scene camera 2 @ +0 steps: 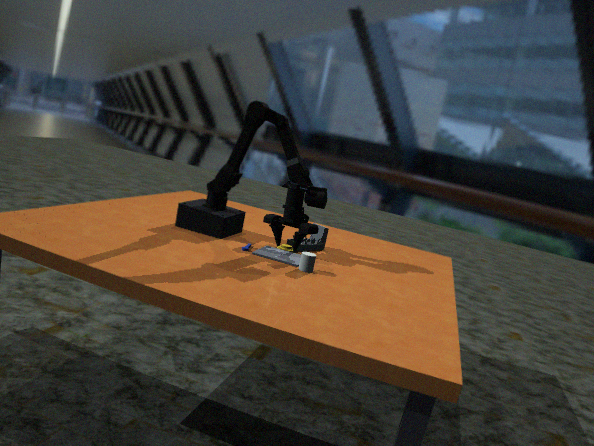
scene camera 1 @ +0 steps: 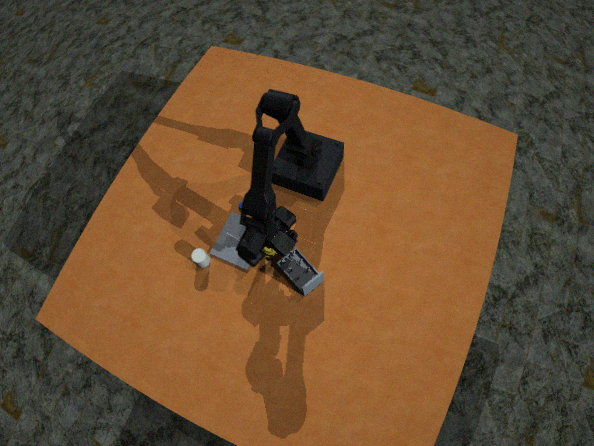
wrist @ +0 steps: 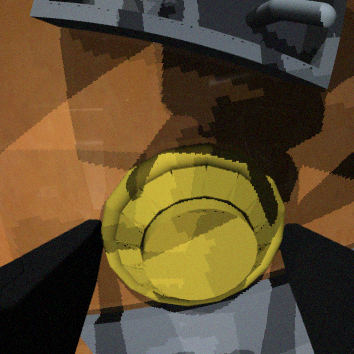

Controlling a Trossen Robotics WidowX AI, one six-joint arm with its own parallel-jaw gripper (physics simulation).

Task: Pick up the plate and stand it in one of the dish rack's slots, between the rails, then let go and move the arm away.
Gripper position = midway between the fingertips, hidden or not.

My gripper [scene camera 1: 270,247] carries a yellow plate [wrist: 189,225], which touches nothing else. On the table rests a grey dish rack [scene camera 1: 299,270]. Also in view: a grey mat [scene camera 1: 224,248].
The grey dish rack shows as well in the wrist view [wrist: 301,49]. My gripper shows as well in scene camera 2 [scene camera 2: 286,249] and in the wrist view [wrist: 194,235]. The grey mat shows as well in the wrist view [wrist: 266,309].
